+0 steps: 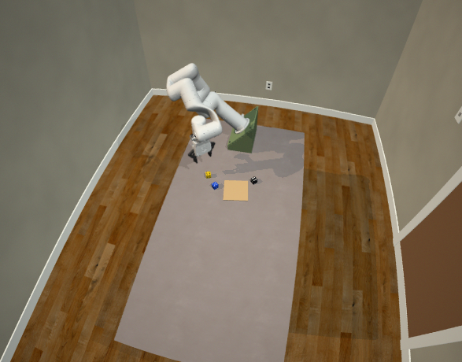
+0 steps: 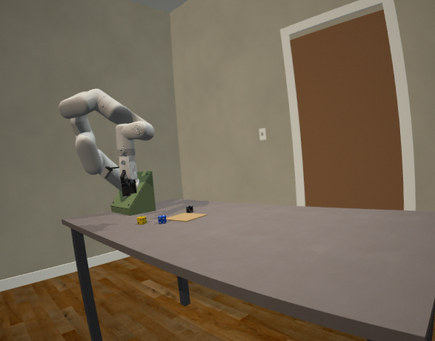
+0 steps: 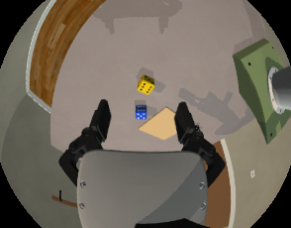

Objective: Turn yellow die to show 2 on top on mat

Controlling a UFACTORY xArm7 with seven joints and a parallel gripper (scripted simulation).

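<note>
Right now my hand is 2 cm short of the yellow die, 3 cm to the right of it and 12 cm above it. Also, from my hand: blue die 10 cm ahead, 8 cm to the left, 12 cm below; black die 3 cm ahead, 30 cm to the left, 12 cm below; tan mat 10 cm ahead, 21 cm to the left, 14 cm below.
</note>
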